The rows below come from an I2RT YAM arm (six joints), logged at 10 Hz.
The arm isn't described. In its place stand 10 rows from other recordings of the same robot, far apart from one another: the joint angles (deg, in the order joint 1, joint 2, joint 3, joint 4, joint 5, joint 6), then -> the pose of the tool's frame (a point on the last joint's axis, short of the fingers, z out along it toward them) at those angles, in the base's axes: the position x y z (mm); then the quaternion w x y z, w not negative.
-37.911 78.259 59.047 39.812 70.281 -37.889 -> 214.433, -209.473, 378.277, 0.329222, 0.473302, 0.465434, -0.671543
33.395 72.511 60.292 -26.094 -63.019 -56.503 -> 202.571, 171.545, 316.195, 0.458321, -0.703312, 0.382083, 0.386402
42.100 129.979 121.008 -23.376 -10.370 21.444 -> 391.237, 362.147, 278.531, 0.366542, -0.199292, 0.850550, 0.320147
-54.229 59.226 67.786 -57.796 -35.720 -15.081 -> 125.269, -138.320, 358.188, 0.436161, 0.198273, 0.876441, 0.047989
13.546 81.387 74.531 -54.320 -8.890 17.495 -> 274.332, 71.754, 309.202, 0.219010, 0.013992, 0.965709, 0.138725
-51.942 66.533 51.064 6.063 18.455 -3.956 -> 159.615, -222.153, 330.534, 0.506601, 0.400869, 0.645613, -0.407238
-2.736 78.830 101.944 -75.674 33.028 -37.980 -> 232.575, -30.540, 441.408, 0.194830, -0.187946, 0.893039, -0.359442
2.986 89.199 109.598 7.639 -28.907 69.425 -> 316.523, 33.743, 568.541, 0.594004, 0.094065, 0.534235, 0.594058
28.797 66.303 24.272 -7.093 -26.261 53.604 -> 172.386, 112.733, 155.681, 0.115651, 0.118537, 0.908291, 0.384164
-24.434 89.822 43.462 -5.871 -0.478 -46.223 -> 272.170, -123.330, 154.968, 0.266339, -0.180152, 0.928857, -0.183940
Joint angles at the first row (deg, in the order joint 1, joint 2, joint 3, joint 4, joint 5, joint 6):
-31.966, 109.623, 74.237, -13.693, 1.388, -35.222
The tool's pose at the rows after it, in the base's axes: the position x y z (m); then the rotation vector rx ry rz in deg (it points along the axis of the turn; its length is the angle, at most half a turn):
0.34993, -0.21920, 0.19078, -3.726, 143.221, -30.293
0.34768, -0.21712, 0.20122, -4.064, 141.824, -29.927
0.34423, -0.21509, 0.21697, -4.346, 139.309, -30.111
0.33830, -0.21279, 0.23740, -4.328, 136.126, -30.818
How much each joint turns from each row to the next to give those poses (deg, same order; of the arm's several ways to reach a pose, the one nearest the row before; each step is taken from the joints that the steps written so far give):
-0.044, -0.766, -0.001, -0.700, -0.765, -0.001
0.000, -1.616, 0.002, -0.482, -0.918, 0.044
-0.109, -2.339, -0.002, -0.063, -1.071, 0.044
-0.262, -3.083, -0.021, -0.045, -1.005, 0.153

